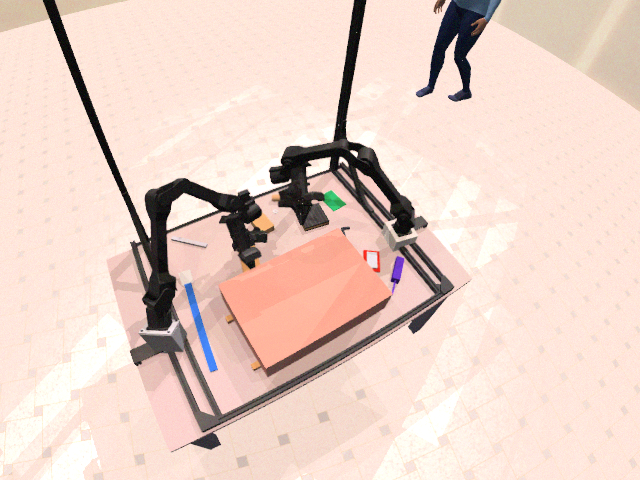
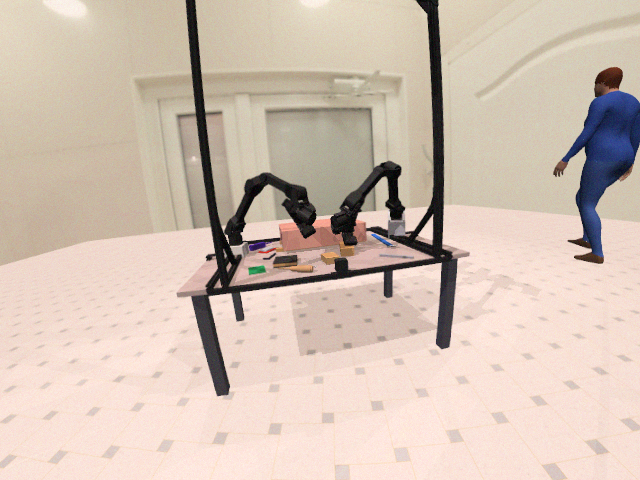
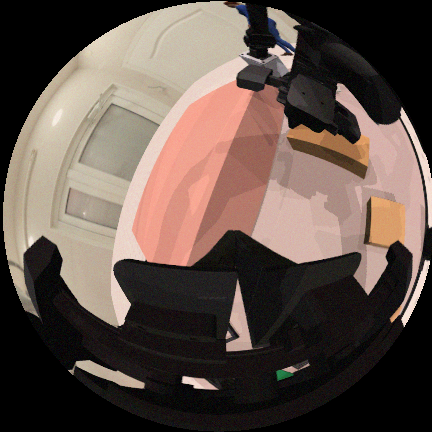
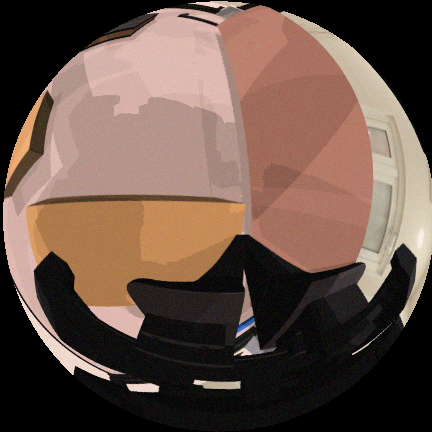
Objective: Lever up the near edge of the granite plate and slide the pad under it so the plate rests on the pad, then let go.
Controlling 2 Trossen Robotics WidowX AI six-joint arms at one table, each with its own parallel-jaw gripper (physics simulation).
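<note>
The granite plate, a large salmon slab, lies level. An orange block lies at its near side, one end close to the plate's lower edge; contact is unclear. A second orange block lies farther from the plate. Which block is the pad is unclear. My right gripper is shut and empty, low beside the plate's near side, by the first block. My left gripper is shut and empty, above the table before the plate.
A dark square block, a green square and a tan handle lie in front of the plate. A blue strip, a red-framed card and a purple tool lie beside it. Rails border the table.
</note>
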